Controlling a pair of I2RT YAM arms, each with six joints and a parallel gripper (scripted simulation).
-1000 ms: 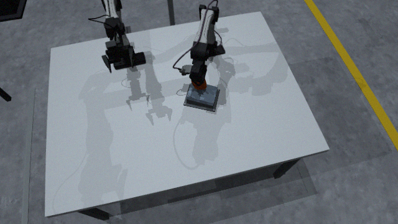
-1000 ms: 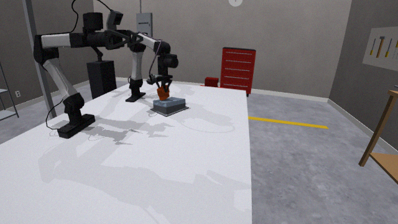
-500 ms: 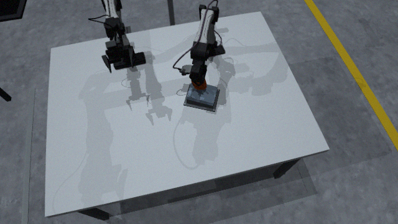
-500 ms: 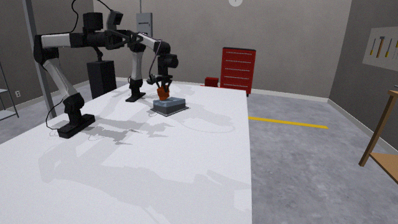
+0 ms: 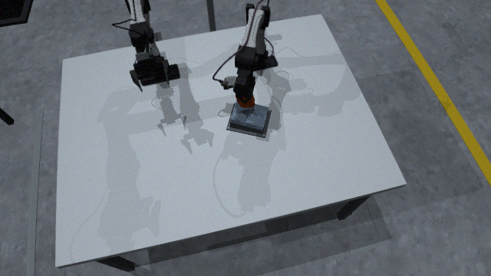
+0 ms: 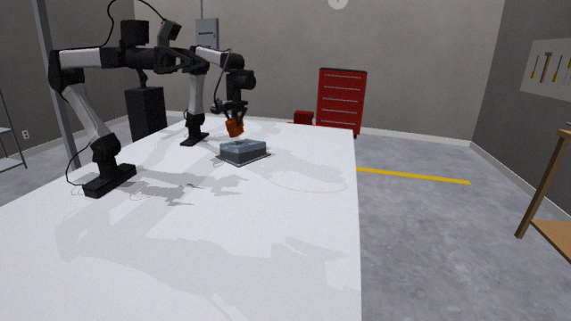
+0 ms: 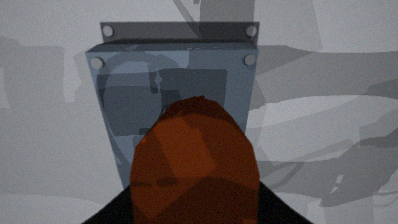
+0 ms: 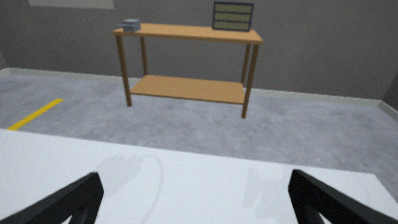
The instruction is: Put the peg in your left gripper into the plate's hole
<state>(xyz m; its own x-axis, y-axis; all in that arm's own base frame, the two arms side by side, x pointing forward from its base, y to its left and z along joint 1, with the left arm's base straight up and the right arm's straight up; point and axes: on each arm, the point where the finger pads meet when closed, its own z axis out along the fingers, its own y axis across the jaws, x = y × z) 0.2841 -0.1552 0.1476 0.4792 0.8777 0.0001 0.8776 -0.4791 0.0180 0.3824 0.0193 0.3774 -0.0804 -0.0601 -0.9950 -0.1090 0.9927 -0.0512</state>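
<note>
My left hand is 10 cm above the blue-grey plate, 3 cm short of it and 1 cm to the right of it. Also, from my left hand: orange peg: 2 cm below.
</note>
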